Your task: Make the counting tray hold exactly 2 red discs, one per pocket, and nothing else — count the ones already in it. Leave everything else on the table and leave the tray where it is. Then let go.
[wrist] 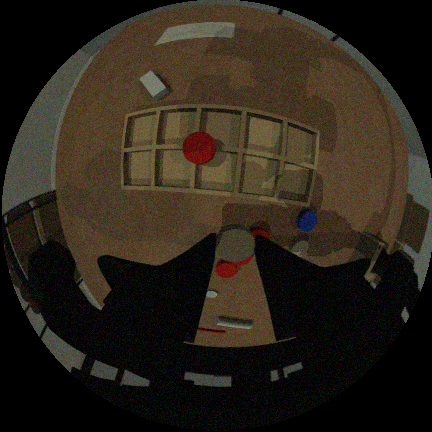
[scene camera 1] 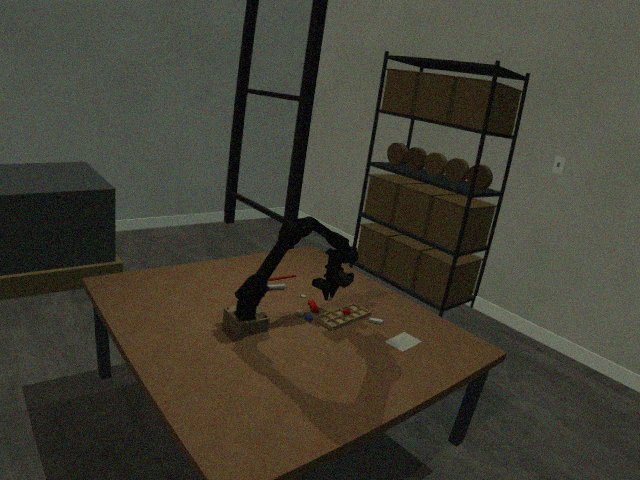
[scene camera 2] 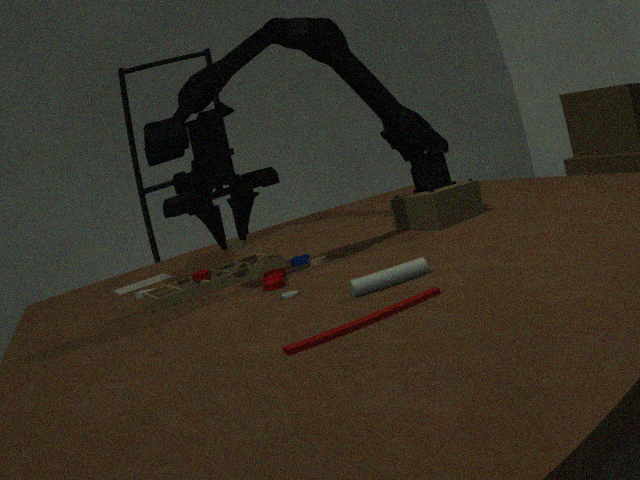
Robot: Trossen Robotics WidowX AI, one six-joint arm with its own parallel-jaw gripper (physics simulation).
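Observation:
The counting tray (scene camera 1: 338, 326) (wrist: 218, 192) has two rows of pockets. A red disc (scene camera 1: 346, 311) (scene camera 2: 201, 274) (wrist: 199, 147) lies over the crossing of its dividers, apparently on top of the walls. My gripper (scene camera 1: 327, 297) (scene camera 2: 234, 244) (wrist: 234, 238) is shut on a beige-grey disc, held flat above the table beside the tray's long side. Loose red discs (scene camera 1: 313, 305) (scene camera 2: 273, 279) (wrist: 227, 269) lie beside the tray, partly hidden behind the held disc in the wrist view. A blue disc (scene camera 1: 308, 317) (scene camera 2: 299, 259) (wrist: 307, 220) lies near the tray's corner.
A beige disc (wrist: 300, 247) lies near the blue one. A small white disc (scene camera 2: 290, 295) (wrist: 212, 294), a white cylinder (scene camera 2: 388, 277) (wrist: 235, 322) and a red stick (scene camera 2: 361, 321) lie farther off. A white block (scene camera 1: 375, 320) (wrist: 154, 84) and a pale sheet (scene camera 1: 403, 341) (wrist: 200, 32) lie across the tray.

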